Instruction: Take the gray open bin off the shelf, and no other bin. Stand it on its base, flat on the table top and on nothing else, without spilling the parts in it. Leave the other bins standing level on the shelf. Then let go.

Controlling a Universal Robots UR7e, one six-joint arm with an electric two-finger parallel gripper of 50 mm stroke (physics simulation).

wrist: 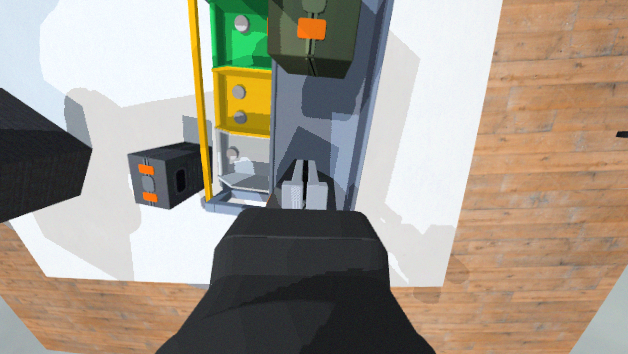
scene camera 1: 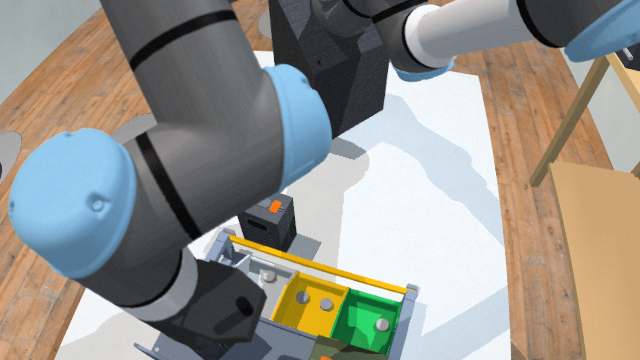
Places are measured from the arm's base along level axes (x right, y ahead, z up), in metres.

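Where they show: gripper, fingertip midpoint: (wrist: 305,172); arm's base, link origin: (scene camera 1: 341,5).
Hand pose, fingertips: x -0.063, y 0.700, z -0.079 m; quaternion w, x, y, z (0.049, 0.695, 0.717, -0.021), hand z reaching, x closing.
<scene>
Things, the pixels of their top centre, and the offset from my fingertips. "*": a spot on its surface instead.
- gray open bin, top centre: (scene camera 1: 251,292) (wrist: 249,164) dx +0.046, dy -0.114, dz -0.154 m
- yellow bin, top centre: (scene camera 1: 306,312) (wrist: 250,104) dx -0.054, dy -0.110, dz -0.154 m
- green bin, top centre: (scene camera 1: 363,330) (wrist: 250,29) dx -0.155, dy -0.107, dz -0.154 m
- yellow rail, top centre: (scene camera 1: 315,264) (wrist: 199,110) dx -0.037, dy -0.208, dz -0.170 m
- dark case, top centre: (scene camera 1: 263,201) (wrist: 147,183) dx +0.081, dy -0.267, dz -0.103 m
- olive case, surface spot: (wrist: 332,52) * dx -0.103, dy +0.013, dz -0.038 m
The gray open bin (scene camera 1: 261,295) (wrist: 252,145) sits at one end of the shelf (scene camera 1: 402,325) (wrist: 295,95), with a round gray part in it. The yellow bin (scene camera 1: 312,287) (wrist: 256,105) is beside it, with two round parts. The green bin (scene camera 1: 361,312) (wrist: 250,47) follows, with a round part showing. My gripper (wrist: 305,172) is shut and empty. In the wrist view its fingers show over the shelf's gray-blue top, to the right of the gray bin. In the scene view the gripper body hides the fingertips and part of the gray bin's near side.
A yellow rail (scene camera 1: 320,265) (wrist: 198,100) runs along the bins' open side. A dark case (scene camera 1: 267,225) (wrist: 160,180) stands beyond it. An olive case (scene camera 1: 347,350) (wrist: 332,52) is over the shelf top. A dark shape shows partly behind the fingers. A black pedestal (scene camera 1: 355,90) (wrist: 40,165) stands farther back.
</scene>
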